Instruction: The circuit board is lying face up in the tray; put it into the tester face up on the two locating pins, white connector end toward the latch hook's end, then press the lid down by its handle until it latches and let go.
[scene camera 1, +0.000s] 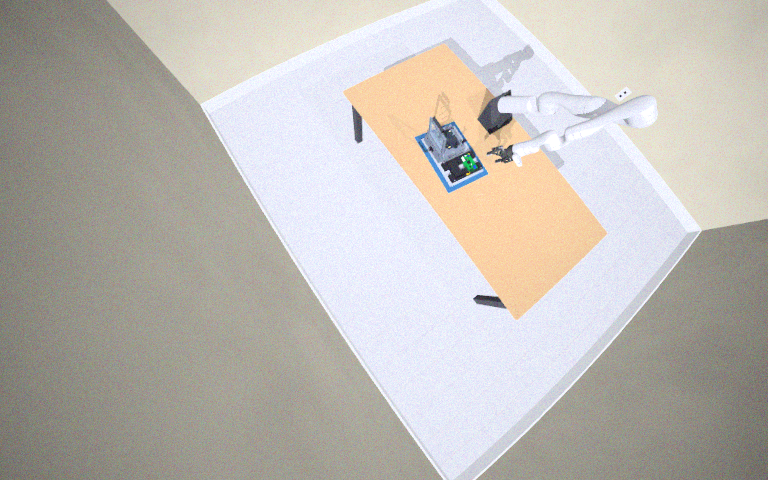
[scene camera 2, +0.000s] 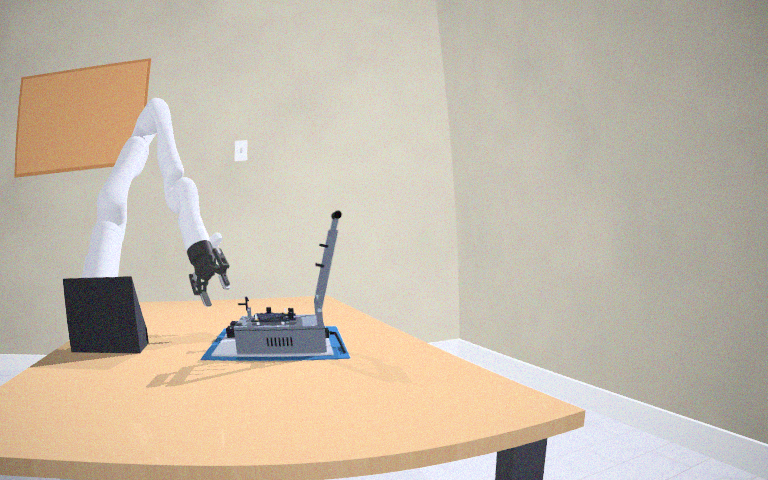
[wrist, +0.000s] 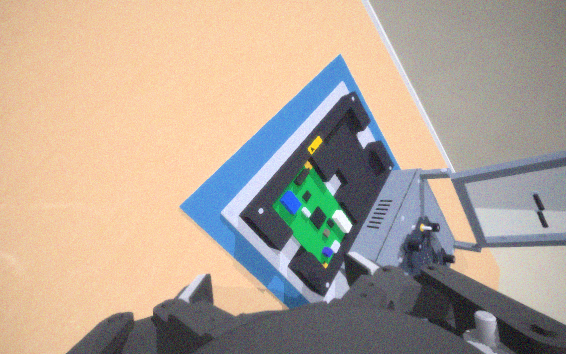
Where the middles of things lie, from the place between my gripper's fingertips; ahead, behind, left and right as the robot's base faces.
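I find my hand 7 cm above the green circuit board (wrist: 319, 223), and it is also 7 cm short of the board and 7 cm to the left of it. The tester lid (scene camera 2: 325, 266) is 10 cm above my hand, 21 cm ahead of it and 28 cm to the right of it.
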